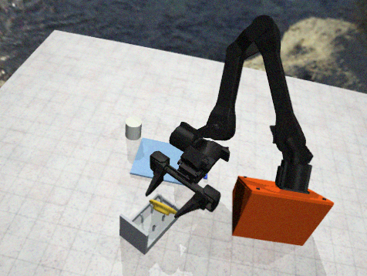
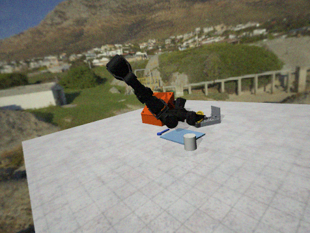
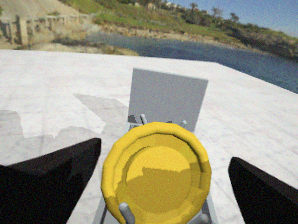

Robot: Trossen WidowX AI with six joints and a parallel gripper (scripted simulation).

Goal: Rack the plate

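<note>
My gripper tip is 10 mm to the left of the yellow plate, 10 mm past it and 10 mm above it. Also, from my gripper tip: blue spoon (200 mm to the right, 80 mm behind, 50 mm below); grey dish rack (30 mm below, 20 mm to the left, 10 mm ahead); light blue mat (170 mm to the right, 50 mm below, 20 mm ahead).
</note>
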